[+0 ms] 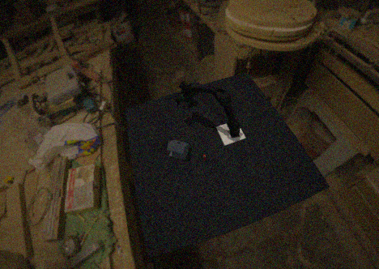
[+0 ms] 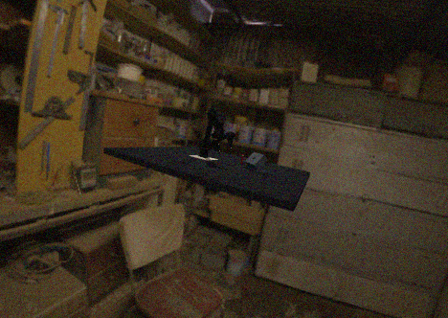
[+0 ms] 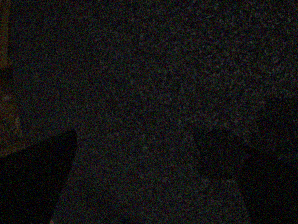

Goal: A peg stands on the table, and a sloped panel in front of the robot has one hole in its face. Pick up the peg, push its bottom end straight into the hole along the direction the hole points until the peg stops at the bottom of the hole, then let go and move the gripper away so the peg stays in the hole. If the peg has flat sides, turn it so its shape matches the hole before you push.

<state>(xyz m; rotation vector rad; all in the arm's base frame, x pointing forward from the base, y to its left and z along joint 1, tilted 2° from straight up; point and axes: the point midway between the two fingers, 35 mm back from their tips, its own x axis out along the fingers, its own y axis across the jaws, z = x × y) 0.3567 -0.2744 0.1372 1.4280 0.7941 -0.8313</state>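
My gripper tip is 100 mm past the red peg, 440 mm to the right of it and 70 mm above it. Round my gripper tip: grey sloped panel 80 mm ahead, 330 mm to the left, 50 mm below.
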